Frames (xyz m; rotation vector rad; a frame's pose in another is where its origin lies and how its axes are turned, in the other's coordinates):
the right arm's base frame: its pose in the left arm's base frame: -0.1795 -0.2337 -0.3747 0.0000 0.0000 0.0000
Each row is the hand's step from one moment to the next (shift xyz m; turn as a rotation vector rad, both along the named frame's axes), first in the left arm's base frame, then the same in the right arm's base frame.
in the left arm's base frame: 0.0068 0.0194 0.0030 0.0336 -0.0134 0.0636
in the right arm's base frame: 0.0068 0.0194 0.0030 0.0336 -0.0134 0.0636
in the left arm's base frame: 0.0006 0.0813 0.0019 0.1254 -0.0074 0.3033
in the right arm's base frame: 0.0006 0.0813 0.0019 0.1254 -0.0074 0.3033
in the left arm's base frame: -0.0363 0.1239 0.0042 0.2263 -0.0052 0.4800
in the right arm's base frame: -0.0363 0.1239 0.0042 0.2263 -0.0052 0.4800
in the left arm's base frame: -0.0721 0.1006 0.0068 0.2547 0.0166 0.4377
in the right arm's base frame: -0.0721 0.1006 0.0068 0.2547 0.0166 0.4377
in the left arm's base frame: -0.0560 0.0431 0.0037 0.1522 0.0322 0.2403
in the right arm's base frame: -0.0560 0.0431 0.0037 0.1522 0.0322 0.2403
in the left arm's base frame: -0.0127 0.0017 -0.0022 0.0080 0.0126 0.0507
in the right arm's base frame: -0.0127 0.0017 -0.0022 0.0080 0.0126 0.0507
